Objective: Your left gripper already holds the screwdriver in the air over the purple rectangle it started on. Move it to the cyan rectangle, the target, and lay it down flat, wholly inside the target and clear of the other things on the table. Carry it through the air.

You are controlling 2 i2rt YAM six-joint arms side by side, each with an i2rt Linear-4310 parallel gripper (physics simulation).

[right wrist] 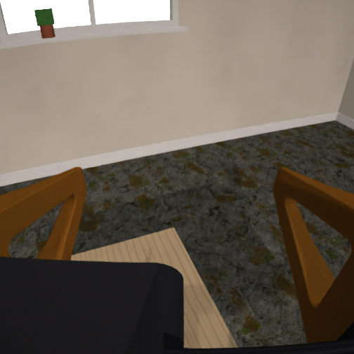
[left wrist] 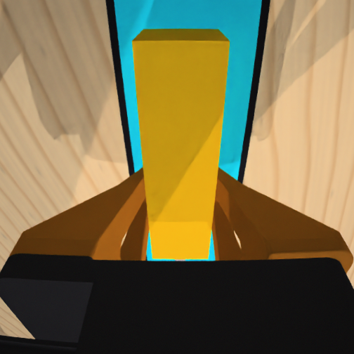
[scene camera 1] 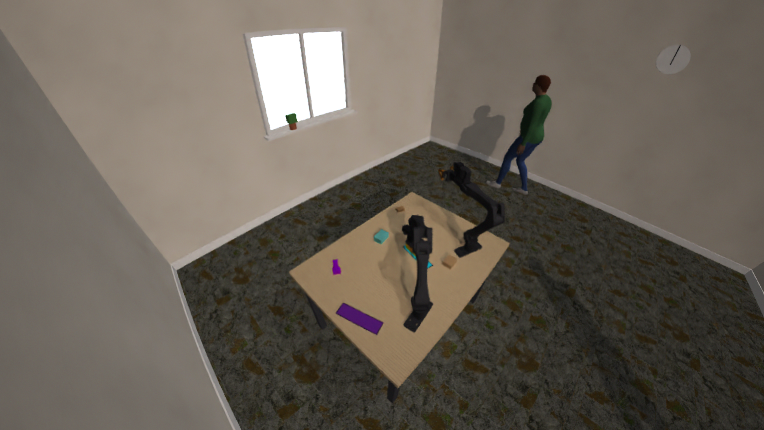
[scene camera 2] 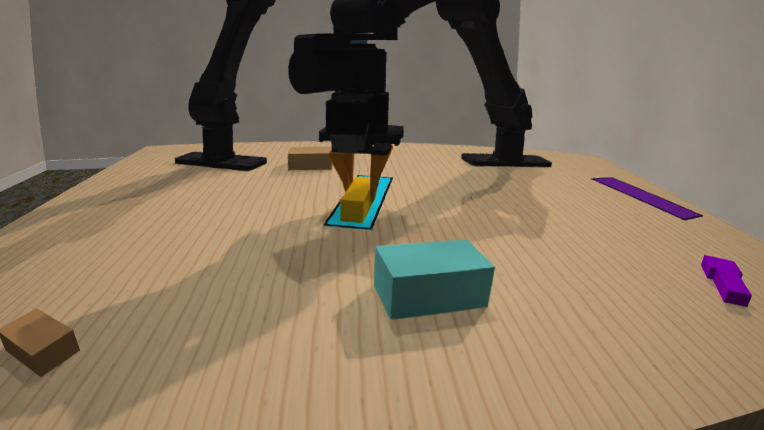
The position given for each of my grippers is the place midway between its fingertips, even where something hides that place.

Observation:
In view: my left gripper [scene camera 2: 361, 200], my right gripper [right wrist: 179, 177], a teal block [scene camera 2: 418, 279], a screwdriver [scene camera 2: 356, 202] and a cyan rectangle [scene camera 2: 334, 220].
The screwdriver shows as well in the left wrist view [left wrist: 180, 74]. My left gripper shows as well in the left wrist view [left wrist: 180, 176]. The right wrist view does not show the teal block: it is out of frame. The left wrist view misses the teal block: it is out of frame.

